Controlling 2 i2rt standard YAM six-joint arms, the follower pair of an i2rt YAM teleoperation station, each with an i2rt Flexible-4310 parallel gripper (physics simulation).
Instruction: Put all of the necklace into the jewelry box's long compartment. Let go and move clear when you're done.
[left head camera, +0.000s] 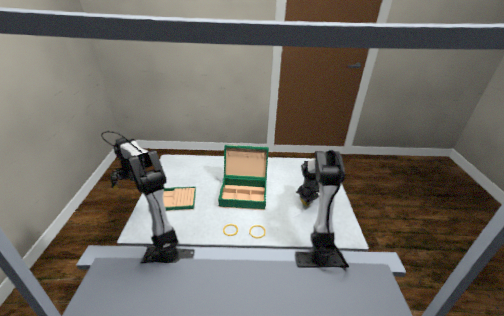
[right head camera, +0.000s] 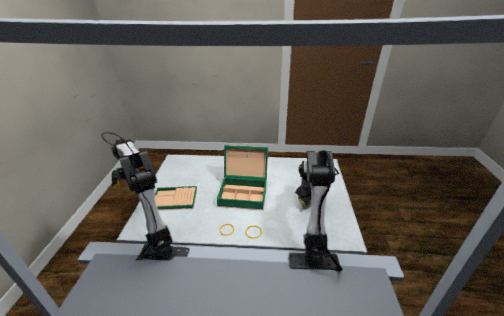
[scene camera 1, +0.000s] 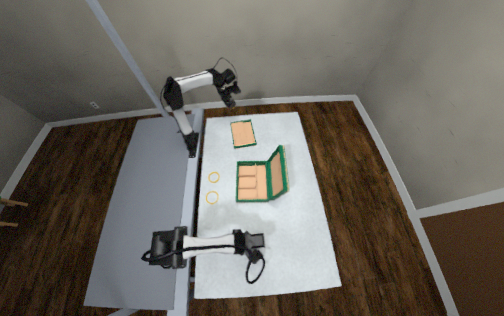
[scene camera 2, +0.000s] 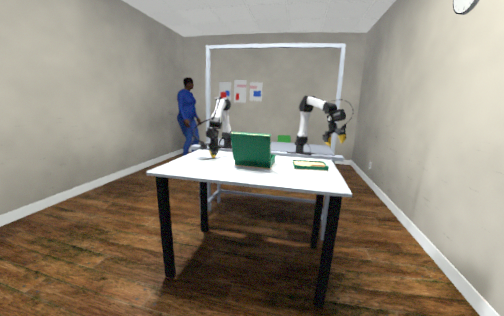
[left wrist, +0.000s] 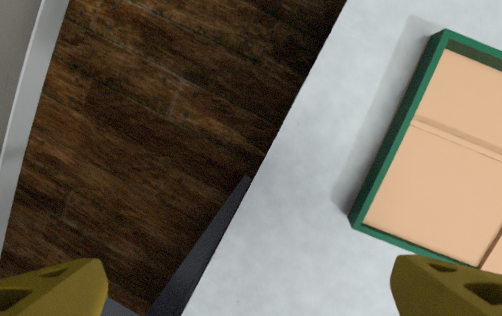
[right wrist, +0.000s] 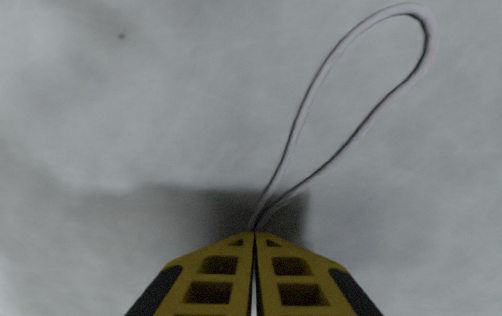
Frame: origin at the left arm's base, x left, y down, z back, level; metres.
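Where they show: left gripper, fingertip midpoint: (left head camera: 129, 186) (scene camera 1: 229, 102) (scene camera 2: 336, 144) (left wrist: 248, 272); right gripper, fingertip midpoint: (left head camera: 305, 204) (right head camera: 305, 205) (scene camera 2: 213, 157) (right wrist: 254, 241); left arm's base, link origin: (left head camera: 169, 256) (right head camera: 164, 254) (scene camera 1: 192, 145) (scene camera 2: 299, 153); right arm's base, link origin: (left head camera: 319, 259) (right head camera: 313, 261) (scene camera 2: 227, 147).
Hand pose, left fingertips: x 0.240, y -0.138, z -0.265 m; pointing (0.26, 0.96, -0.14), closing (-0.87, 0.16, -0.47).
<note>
Things, the pixels of their top centre, and the offset from my left fingertips. "*": a spot on its surface instead.
- necklace, surface spot: (right wrist: 429, 40) * dy +0.150, dx -0.944, dz -0.097 m
- shallow green tray, top centre: (left head camera: 173, 196) (right head camera: 174, 195) (scene camera 2: 309, 163) (scene camera 1: 242, 132) dy +0.126, dx -0.165, dz -0.080 m
The necklace (right wrist: 429, 40) is a thin pale cord on the white table. In the right wrist view its loop runs up and right from my right gripper (right wrist: 254, 234) (left head camera: 304, 202) (right head camera: 303, 202) (scene camera 2: 213, 155), which is shut on two strands of it low over the table. The necklace's rest is hidden. The green jewelry box (left head camera: 242, 204) (right head camera: 241, 204) (scene camera 1: 252, 201) (scene camera 2: 251, 150) stands with its lid up. In scene camera 1 its long compartment (scene camera 1: 261, 182) lies beside the lid, with small compartments next to it. My left gripper (left wrist: 248, 272) (scene camera 2: 335, 140) (scene camera 1: 234, 97) is open above the table's edge.
A shallow green tray (left head camera: 180, 208) (right head camera: 175, 206) (scene camera 1: 245, 146) (left wrist: 397, 135) lies left of the box in the head views. Two gold rings (left head camera: 223, 230) (left head camera: 249, 231) lie in front of the box. A person in blue (scene camera 2: 186, 107) stands behind the station.
</note>
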